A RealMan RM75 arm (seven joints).
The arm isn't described. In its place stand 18 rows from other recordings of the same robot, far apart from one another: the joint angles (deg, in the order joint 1, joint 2, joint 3, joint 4, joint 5, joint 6, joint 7), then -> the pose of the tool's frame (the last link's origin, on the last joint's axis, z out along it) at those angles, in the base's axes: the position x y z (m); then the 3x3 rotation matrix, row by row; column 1 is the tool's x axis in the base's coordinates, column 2 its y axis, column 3 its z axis.
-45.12 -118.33 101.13 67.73 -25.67 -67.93 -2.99 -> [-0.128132 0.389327 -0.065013], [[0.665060 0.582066 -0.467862], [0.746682 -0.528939 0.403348], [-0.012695 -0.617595 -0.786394]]
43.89 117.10 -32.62 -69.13 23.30 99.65 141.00 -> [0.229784 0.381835 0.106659], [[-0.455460 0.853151 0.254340], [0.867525 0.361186 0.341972], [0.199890 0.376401 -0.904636]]
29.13 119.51 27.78 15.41 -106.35 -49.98 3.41 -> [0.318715 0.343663 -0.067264], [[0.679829 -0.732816 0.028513], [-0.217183 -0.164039 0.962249], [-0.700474 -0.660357 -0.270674]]
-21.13 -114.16 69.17 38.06 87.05 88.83 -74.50 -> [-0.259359 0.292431 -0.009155], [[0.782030 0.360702 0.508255], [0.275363 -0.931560 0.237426], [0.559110 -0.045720 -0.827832]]
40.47 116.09 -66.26 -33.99 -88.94 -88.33 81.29 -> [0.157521 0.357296 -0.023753], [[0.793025 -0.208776 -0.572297], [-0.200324 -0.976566 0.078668], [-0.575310 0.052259 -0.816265]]
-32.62 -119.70 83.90 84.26 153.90 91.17 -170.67 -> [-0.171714 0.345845 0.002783], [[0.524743 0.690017 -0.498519], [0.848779 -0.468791 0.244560], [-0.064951 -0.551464 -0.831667]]
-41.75 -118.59 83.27 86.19 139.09 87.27 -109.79 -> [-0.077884 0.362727 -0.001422], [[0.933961 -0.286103 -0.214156], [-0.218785 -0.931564 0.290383], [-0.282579 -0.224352 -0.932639]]
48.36 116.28 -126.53 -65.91 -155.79 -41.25 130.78 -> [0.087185 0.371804 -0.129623], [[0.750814 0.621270 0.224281], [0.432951 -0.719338 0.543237], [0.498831 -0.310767 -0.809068]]
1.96 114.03 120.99 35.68 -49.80 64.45 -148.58 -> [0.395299 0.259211 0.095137], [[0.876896 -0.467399 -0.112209], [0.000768 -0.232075 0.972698], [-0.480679 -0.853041 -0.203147]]
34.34 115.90 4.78 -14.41 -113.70 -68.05 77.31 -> [0.330349 0.371906 0.032641], [[0.236220 -0.945761 -0.223016], [-0.323643 -0.292984 0.899675], [-0.916218 -0.140344 -0.375297]]
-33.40 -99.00 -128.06 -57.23 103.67 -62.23 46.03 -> [-0.224416 0.443769 0.208694], [[0.530400 0.838397 0.125566], [0.426944 -0.392137 0.814830], [0.732390 -0.378576 -0.565938]]
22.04 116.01 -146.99 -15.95 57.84 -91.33 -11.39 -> [0.278737 0.299781 0.011679], [[0.743337 -0.450091 -0.494842], [0.484110 -0.148526 0.862310], [-0.461615 -0.880544 0.107489]]
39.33 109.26 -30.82 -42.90 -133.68 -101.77 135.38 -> [0.257679 0.358526 0.083102], [[0.309877 -0.932807 -0.183978], [-0.913261 -0.345844 0.215281], [-0.264444 0.101309 -0.959065]]
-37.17 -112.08 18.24 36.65 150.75 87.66 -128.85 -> [-0.328008 0.343550 0.055378], [[0.185020 0.982567 -0.018136], [0.928598 -0.168758 0.330493], [0.321671 -0.077989 -0.943634]]
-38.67 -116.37 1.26 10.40 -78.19 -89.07 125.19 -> [-0.242889 0.375110 0.037263], [[0.382057 0.659006 0.647876], [-0.060676 -0.681659 0.729150], [0.922145 -0.317887 -0.220446]]
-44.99 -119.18 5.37 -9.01 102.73 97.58 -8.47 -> [-0.152123 0.340007 -0.038272], [[0.421722 0.264093 0.867413], [-0.512188 -0.720014 0.468233], [0.748207 -0.641743 -0.168381]]
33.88 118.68 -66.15 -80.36 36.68 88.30 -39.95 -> [0.177840 0.372715 0.044894], [[0.777713 -0.570638 0.263693], [-0.628359 -0.693629 0.352199], [-0.018073 -0.439604 -0.898010]]
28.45 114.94 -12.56 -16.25 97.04 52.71 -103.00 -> [0.391398 0.362198 0.077006], [[0.134095 -0.987805 0.079119], [-0.166126 0.056302 0.984496], [-0.976945 -0.145159 -0.156551]]
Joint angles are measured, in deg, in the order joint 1, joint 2, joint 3, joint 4, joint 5, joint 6, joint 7. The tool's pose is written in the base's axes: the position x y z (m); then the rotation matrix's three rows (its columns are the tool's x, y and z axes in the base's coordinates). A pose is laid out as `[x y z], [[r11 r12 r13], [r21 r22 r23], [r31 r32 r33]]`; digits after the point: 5 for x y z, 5 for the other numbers.
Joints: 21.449 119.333 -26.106 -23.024 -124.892 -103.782 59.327
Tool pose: [0.30241 0.22716 -0.02730], [[0.69437 -0.43503 -0.57324], [-0.35130 -0.90013 0.25758], [-0.62804 0.02253 -0.77785]]
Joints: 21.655 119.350 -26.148 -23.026 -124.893 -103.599 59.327
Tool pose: [0.30184 0.22845 -0.02763], [[0.69669 -0.43303 -0.57194], [-0.34940 -0.90114 0.25666], [-0.62654 0.02102 -0.77911]]
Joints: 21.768 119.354 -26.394 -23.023 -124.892 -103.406 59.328
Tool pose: [0.30161 0.22902 -0.02820], [[0.69987 -0.43106 -0.56953], [-0.34922 -0.90207 0.25362], [-0.62308 0.02139 -0.78187]]
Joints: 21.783 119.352 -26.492 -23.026 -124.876 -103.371 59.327
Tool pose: [0.30156 0.22907 -0.02834], [[0.70073 -0.43039 -0.56898], [-0.34921 -0.90238 0.25250], [-0.62211 0.02176 -0.78263]]
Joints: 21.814 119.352 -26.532 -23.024 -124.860 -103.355 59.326
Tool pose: [0.30144 0.22924 -0.02840], [[0.70114 -0.42976 -0.56895], [-0.34887 -0.90268 0.25192], [-0.62184 0.02186 -0.78284]]
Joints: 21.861 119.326 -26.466 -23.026 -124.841 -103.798 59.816
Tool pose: [0.30057 0.22898 -0.02773], [[0.69524 -0.43172 -0.57469], [-0.35458 -0.90147 0.24825], [-0.62524 0.03118 -0.77981]]
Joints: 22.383 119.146 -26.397 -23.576 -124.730 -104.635 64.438
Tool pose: [0.29813 0.23211 -0.02420], [[0.66495 -0.46894 -0.58133], [-0.41104 -0.87962 0.23940], [-0.62361 0.07976 -0.77766]]
